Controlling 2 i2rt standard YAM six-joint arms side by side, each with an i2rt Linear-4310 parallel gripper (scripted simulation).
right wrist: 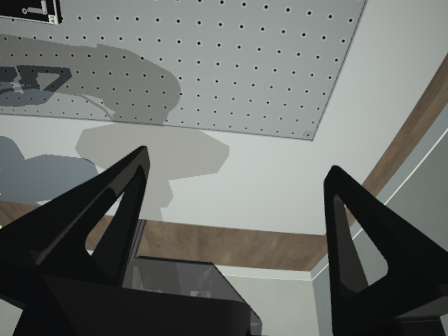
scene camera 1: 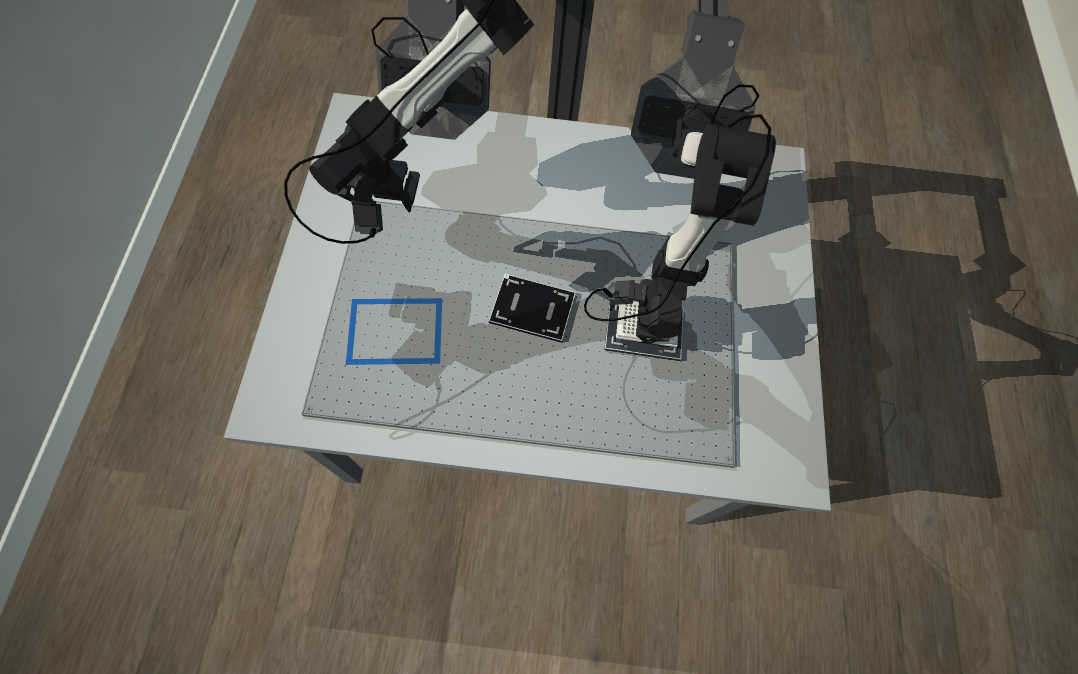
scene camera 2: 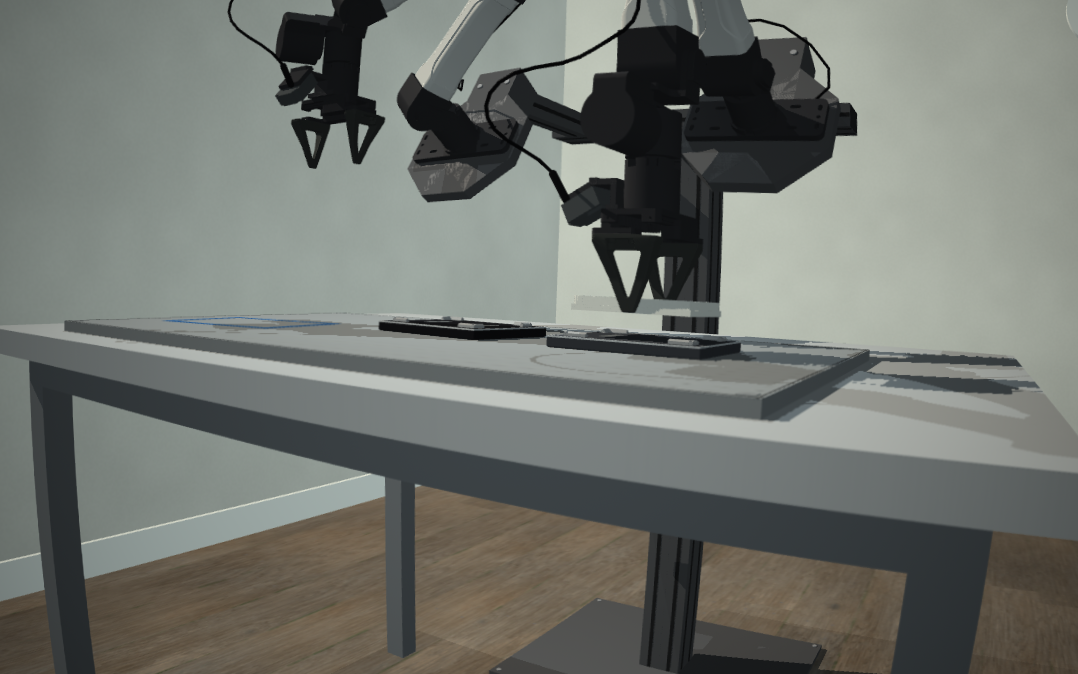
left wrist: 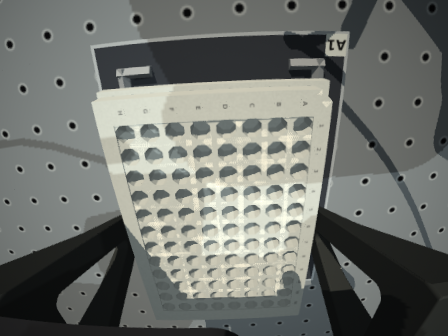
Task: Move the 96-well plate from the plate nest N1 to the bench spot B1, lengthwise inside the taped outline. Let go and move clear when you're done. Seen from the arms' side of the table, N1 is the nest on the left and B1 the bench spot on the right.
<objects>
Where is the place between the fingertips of the left gripper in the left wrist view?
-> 220, 219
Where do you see a grey nest N1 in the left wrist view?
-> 266, 57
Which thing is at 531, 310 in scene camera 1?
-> A black nest.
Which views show the left gripper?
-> Scene camera 1, scene camera 2 and the left wrist view only.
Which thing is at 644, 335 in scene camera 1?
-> The left gripper.
</objects>
